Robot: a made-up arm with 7 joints.
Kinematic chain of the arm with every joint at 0, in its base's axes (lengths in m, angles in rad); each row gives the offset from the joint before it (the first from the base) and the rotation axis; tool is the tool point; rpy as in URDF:
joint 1: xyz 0 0 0.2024 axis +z
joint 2: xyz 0 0 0 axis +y
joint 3: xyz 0 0 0.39 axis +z
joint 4: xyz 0.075 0 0 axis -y
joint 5: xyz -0.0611 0 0.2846 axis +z
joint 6: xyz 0 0 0 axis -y
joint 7: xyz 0.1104 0 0 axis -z
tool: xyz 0 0 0 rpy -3.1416 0 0
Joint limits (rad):
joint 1: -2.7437..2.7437
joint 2: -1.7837..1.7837
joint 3: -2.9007..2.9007
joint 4: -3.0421..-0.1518
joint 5: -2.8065..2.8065
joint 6: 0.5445..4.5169
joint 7: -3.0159..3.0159
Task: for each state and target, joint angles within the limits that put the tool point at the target. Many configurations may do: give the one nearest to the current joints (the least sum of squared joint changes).
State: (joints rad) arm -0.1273 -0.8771 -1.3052 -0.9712 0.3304 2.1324 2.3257
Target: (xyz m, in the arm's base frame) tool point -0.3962 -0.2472 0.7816
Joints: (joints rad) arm -0.2935 -0.7257 -1.1073 -1.1979 0.3226 2.1479 2.3257
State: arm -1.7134 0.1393 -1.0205 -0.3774 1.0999 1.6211 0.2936
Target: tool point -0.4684 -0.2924 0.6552
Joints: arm -1.8625 0.3596 -1.0347 -1.2417 1.0722 1.4611 0.2936
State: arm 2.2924 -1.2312 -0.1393 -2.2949 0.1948 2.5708 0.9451
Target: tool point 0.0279 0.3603 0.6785
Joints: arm 2.1992 -0.2758 -0.4946 -1.9723 0.2281 2.4442 0.9451
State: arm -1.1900 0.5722 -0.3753 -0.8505 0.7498 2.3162 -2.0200
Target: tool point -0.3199 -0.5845 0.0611
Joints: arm -1.6996 1.1738 -0.4628 -1.5114 0.8524 2.2366 -2.0200
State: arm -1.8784 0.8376 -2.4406 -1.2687 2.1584 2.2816 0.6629
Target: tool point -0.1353 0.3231 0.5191
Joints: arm -1.9348 0.2747 -2.3687 -2.0362 2.2918 2.3393 0.6629
